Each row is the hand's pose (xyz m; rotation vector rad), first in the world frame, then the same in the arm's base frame.
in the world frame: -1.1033 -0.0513 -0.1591 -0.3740 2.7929 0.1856
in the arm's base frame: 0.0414 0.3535 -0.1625 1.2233 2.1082 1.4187
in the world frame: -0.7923 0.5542 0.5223 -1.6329 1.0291 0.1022
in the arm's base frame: 0.3835 -0.3499 0.3995 -0.0117 1.3744 0.0975
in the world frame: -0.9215 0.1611 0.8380 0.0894 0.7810 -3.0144
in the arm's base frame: -0.0929 -0.5476 0.3297 -0.2178 -1.6746 1.4196
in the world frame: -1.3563 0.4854 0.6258 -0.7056 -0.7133 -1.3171
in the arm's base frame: -0.0413 -0.1046 0.7043 -0.1106 0.6424 -2.2050
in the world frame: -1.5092 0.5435 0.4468 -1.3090 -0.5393 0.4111
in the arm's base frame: -0.0214 0.1327 0.7501 -0.2885 0.0606 -0.5964
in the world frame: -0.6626 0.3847 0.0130 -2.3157 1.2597 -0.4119
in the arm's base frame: 0.5419 -0.0237 -0.0169 -0.6926 1.9156 0.1751
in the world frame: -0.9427 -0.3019 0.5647 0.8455 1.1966 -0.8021
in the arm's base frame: -0.3227 -0.3372 -0.1089 2.4887 1.2972 -0.8793
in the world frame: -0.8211 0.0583 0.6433 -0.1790 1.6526 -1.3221
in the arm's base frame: -0.0287 -0.4547 0.1157 1.4018 2.4525 -0.7310
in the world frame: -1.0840 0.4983 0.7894 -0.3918 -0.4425 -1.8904
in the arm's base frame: 0.0657 -0.3963 0.6370 0.1244 1.1221 -2.6359
